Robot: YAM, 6 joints.
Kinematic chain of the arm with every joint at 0, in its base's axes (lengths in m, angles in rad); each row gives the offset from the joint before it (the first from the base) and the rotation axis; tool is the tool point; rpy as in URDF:
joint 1: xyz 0 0 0.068 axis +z
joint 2: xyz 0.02 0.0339 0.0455 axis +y
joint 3: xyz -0.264 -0.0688 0 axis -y
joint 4: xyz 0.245 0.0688 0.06 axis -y
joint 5: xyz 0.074 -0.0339 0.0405 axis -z
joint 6: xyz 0.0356 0 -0.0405 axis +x
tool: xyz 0 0 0 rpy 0 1.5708 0
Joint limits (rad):
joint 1: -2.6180..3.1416
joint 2: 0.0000..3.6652
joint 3: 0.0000..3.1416
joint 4: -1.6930..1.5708
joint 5: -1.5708..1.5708
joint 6: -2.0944..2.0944
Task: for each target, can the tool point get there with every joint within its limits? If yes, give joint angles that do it. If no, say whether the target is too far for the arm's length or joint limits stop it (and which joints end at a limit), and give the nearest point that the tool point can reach.
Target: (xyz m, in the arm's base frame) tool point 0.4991 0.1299 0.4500
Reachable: yes | joints 0.1875 2.5140 2.8173 0.3627 -1.3278 1.5414
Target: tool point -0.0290 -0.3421 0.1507
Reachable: yes | joints -1.7423 1.9227 0.6883 1.2431 -0.9911 -1.5312
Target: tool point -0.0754 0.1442 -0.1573
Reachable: yes | joints 1.9009 2.9174 0.8410 -0.0235 -0.7627 1.0152
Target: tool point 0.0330 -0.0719 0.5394
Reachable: yes | joints -0.7528 0.7714 1.3957 -0.0591 0.9987 0.3479
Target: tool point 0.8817 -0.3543 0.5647
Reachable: no: too far | nearest point 0.5410 -0.2174 0.3866 | short by 0.408 m
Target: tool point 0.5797 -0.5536 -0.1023
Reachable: no: too far | nearest point 0.4507 -0.4305 -0.0531 | short by 0.185 m
